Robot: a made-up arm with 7 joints. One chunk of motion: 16 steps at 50 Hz.
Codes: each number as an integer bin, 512 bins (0 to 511) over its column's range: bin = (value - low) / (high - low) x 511, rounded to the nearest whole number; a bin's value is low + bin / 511 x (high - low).
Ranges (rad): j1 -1.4..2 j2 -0.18..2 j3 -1.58..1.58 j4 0..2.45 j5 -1.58..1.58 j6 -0.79..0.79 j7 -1.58..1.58
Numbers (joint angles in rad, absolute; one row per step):
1: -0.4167 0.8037 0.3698 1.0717 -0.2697 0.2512 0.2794
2: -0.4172 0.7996 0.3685 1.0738 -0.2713 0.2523 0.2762
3: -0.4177 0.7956 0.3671 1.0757 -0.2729 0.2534 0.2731
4: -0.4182 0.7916 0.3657 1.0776 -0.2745 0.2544 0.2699
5: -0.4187 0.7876 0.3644 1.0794 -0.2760 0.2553 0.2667
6: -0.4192 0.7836 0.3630 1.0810 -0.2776 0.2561 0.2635
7: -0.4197 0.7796 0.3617 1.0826 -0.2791 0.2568 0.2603
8: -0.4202 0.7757 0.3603 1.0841 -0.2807 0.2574 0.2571
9: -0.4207 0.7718 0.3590 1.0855 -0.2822 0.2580 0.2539
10: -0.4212 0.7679 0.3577 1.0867 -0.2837 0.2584 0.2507
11: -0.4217 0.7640 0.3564 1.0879 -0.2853 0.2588 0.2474
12: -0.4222 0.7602 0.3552 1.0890 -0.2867 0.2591 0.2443
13: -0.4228 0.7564 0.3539 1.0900 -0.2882 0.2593 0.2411
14: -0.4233 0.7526 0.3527 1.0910 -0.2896 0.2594 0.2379
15: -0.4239 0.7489 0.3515 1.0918 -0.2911 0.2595 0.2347
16: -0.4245 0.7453 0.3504 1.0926 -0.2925 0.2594 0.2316
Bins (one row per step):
1: 148 231 315 224 212 337 301
2: 148 230 315 224 212 337 300
3: 148 229 315 224 211 337 300
4: 148 228 315 225 211 338 299
5: 147 227 314 225 211 338 299
6: 147 226 314 225 211 338 298
7: 147 225 314 226 210 339 298
8: 147 224 314 226 210 339 297
9: 147 223 314 226 210 339 297
10: 147 222 313 227 210 339 296
11: 147 221 313 227 209 339 296
12: 147 220 313 227 209 339 295
13: 147 219 313 227 209 339 294
14: 147 219 313 228 209 339 294
15: 147 218 312 228 208 339 293
16: 147 217 312 228 208 339 293

